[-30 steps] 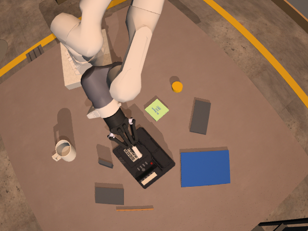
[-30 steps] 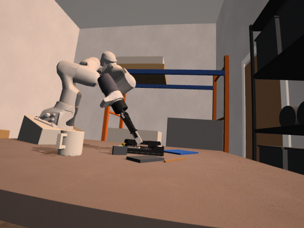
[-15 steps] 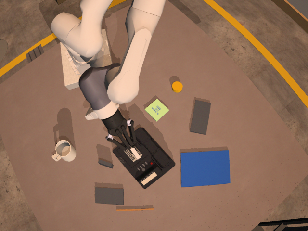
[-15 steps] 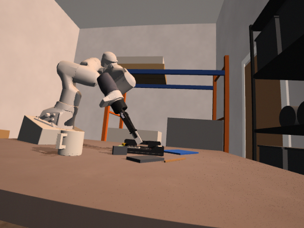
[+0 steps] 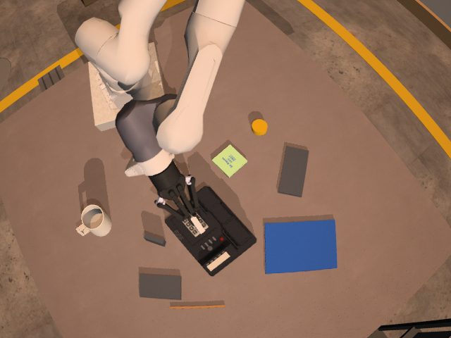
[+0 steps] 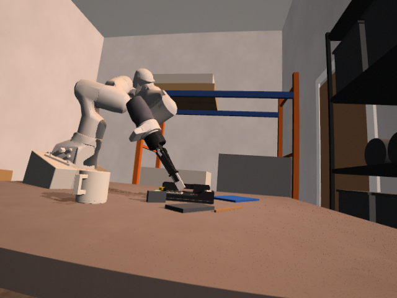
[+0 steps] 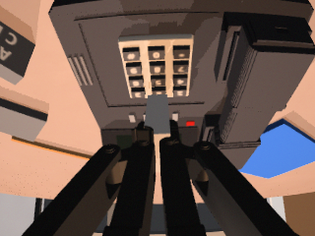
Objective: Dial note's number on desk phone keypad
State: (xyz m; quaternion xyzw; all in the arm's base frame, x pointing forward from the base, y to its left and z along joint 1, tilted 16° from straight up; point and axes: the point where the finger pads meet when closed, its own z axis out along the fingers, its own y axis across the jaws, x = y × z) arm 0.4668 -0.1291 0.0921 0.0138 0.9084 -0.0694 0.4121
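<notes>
My hand is 7 cm to the right of the handset, 3 cm short of it and 2 cm above it. Round my hand: pencil 18 cm ahead, 17 cm to the right, 6 cm below; then grey block 12 cm to the right, 6 cm behind, 5 cm below; then note 22 cm to the left, 9 cm behind, 6 cm below.
</notes>
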